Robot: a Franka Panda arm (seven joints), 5 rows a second.
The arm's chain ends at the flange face. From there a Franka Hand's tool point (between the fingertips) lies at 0.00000 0.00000 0.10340 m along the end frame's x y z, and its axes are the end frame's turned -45 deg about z.
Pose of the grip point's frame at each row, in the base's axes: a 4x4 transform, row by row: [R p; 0 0 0 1], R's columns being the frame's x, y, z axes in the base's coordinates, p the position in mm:
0.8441 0.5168 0.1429 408.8; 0.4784 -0.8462 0.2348 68.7; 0.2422 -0.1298 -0.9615 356.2; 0 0 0 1
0.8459 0.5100 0.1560 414.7; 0.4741 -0.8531 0.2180 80.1; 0.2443 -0.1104 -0.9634 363.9; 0 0 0 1
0.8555 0.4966 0.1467 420.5; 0.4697 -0.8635 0.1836 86.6; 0.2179 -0.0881 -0.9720 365.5; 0 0 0 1
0.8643 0.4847 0.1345 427.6; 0.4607 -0.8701 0.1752 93.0; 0.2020 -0.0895 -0.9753 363.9; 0 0 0 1
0.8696 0.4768 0.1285 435.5; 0.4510 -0.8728 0.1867 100.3; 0.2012 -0.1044 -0.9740 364.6; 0 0 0 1
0.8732 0.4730 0.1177 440.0; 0.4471 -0.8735 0.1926 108.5; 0.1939 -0.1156 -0.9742 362.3; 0 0 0 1
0.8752 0.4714 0.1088 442.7; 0.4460 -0.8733 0.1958 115.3; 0.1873 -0.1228 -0.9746 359.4; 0 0 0 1
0.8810 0.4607 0.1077 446.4; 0.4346 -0.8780 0.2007 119.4; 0.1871 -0.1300 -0.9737 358.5; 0 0 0 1
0.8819 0.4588 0.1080 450.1; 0.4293 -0.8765 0.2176 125.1; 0.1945 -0.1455 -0.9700 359.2; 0 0 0 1
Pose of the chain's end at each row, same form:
0.9623 -0.2314 0.1429 394.0; -0.2601 -0.9366 0.2348 44.4; 0.0795 -0.2630 -0.9615 455.6; 0 0 0 1
0.9588 -0.2375 0.1560 398.6; -0.2680 -0.9385 0.2180 57.6; 0.0947 -0.2508 -0.9634 463.5; 0 0 0 1
0.9561 -0.2538 0.1467 405.3; -0.2785 -0.9427 0.1836 67.6; 0.0918 -0.2164 -0.9720 466.0; 0 0 0 1
0.9539 -0.2684 0.1345 413.7; -0.2895 -0.9410 0.1752 74.9; 0.0795 -0.2061 -0.9753 464.7; 0 0 0 1
0.9520 -0.2778 0.1285 422.2; -0.2983 -0.9361 0.1867 81.0; 0.0684 -0.2161 -0.9740 465.3; 0 0 0 1
0.9519 -0.2830 0.1177 427.8; -0.3015 -0.9338 0.1926 88.6; 0.0554 -0.2188 -0.9742 463.0; 0 0 0 1
0.9522 -0.2855 0.1088 431.5; -0.3021 -0.9329 0.1958 95.1; 0.0456 -0.2193 -0.9746 460.2; 0 0 0 1
0.9487 -0.2972 0.1077 435.3; -0.3135 -0.9281 0.2007 98.6; 0.0404 -0.2242 -0.9737 459.2; 0 0 0 1
0.9480 -0.2992 0.1080 438.9; -0.3162 -0.9233 0.2176 102.6; 0.0346 -0.2404 -0.9700 459.5; 0 0 0 1

